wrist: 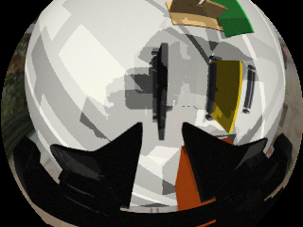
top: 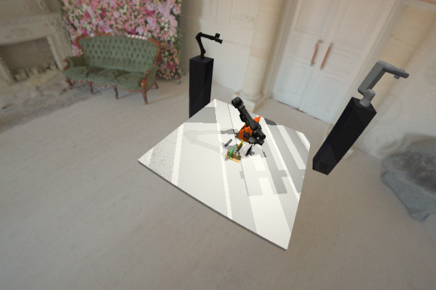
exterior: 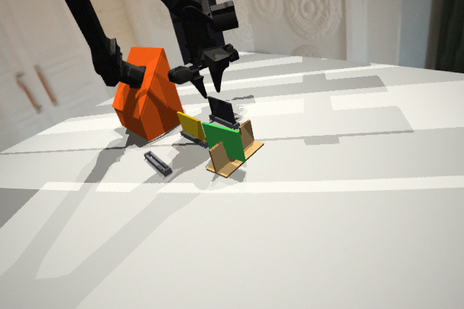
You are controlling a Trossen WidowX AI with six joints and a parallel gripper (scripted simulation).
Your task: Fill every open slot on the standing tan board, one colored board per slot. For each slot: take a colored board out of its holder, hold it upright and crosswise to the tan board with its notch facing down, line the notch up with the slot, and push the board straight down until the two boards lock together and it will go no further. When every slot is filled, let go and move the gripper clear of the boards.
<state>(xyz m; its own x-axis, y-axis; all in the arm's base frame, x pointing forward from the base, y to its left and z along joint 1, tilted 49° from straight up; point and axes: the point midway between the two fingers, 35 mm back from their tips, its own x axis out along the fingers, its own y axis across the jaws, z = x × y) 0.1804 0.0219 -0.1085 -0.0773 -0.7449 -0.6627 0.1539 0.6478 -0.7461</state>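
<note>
My gripper tip is 3 cm short of the black board and 5 cm above it. Round my gripper tip: tan board 16 cm ahead, 11 cm to the right, 5 cm below; then yellow board 1 cm ahead, 10 cm to the right, 5 cm below; then green board 16 cm ahead, 13 cm to the right, 3 cm below.
</note>
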